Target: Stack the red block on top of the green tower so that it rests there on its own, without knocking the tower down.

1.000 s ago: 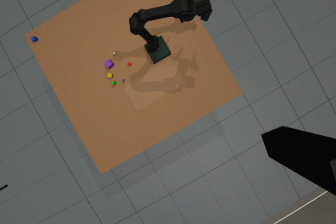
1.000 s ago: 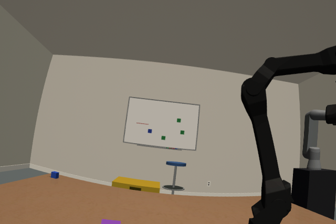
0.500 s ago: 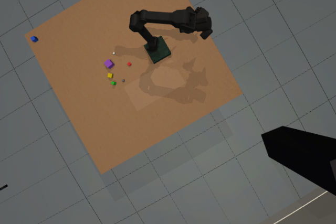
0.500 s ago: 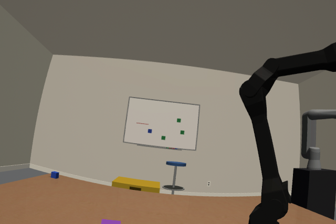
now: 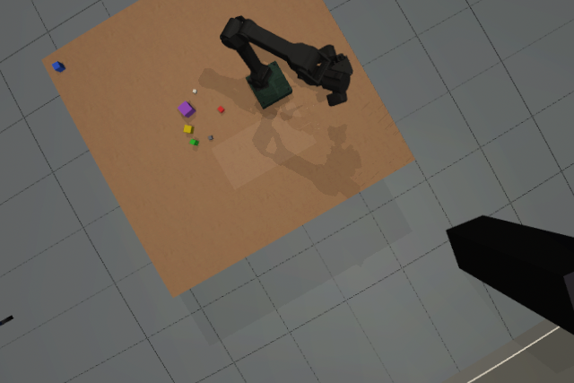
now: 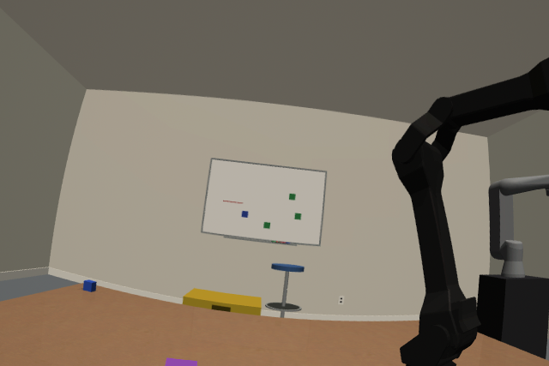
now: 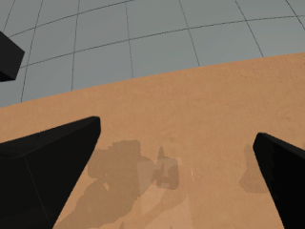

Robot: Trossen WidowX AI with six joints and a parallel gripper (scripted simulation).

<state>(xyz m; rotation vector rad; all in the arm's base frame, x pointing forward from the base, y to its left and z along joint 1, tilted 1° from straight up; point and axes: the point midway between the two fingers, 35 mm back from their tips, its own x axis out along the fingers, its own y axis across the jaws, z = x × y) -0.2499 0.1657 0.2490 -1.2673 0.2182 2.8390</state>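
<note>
The red block is 48 cm ahead of my gripper tip, 25 cm below it and 12 cm to the right of it. Round my gripper tip: small grey piece: 58 cm ahead, 26 cm below, 2 cm to the right; purple block: 63 cm ahead, 24 cm below, 17 cm to the right; yellow block: 65 cm ahead, 25 cm below, 9 cm to the right.
</note>
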